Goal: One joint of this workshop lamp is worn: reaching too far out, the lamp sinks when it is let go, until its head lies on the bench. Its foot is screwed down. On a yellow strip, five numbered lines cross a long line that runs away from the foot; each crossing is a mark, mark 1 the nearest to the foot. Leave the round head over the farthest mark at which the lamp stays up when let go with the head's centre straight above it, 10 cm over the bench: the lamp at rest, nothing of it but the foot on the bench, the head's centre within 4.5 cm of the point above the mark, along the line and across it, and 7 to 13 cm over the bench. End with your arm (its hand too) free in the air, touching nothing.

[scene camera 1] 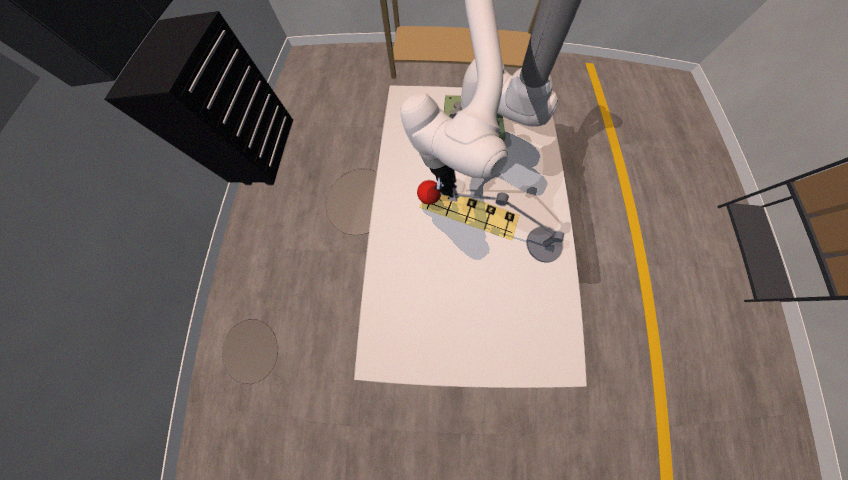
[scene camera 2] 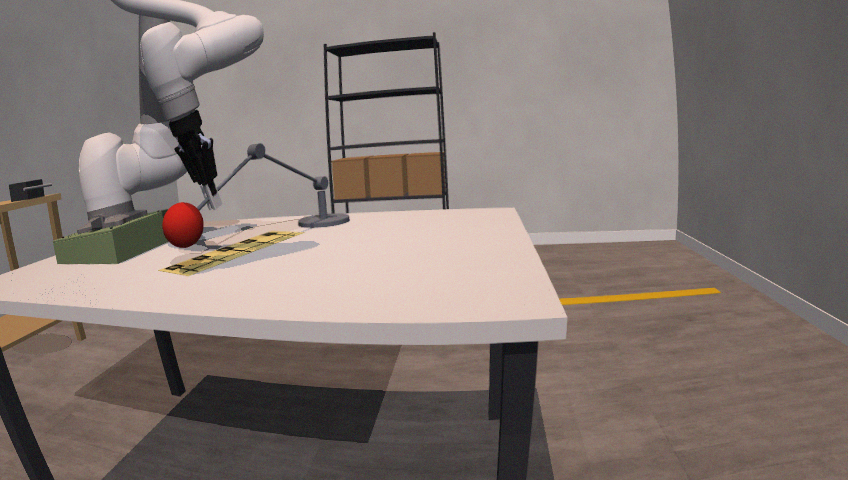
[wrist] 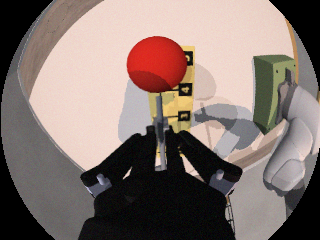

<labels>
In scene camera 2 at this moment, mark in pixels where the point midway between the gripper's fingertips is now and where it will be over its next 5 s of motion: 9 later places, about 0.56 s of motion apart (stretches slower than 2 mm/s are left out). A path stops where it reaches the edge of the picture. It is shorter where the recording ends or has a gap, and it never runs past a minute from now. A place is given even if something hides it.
The gripper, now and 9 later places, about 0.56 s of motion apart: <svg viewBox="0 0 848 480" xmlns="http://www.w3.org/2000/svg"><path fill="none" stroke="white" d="M215 207L218 211L213 204L219 213L215 204L209 187L201 164L198 159L202 170L207 184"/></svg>
</labels>
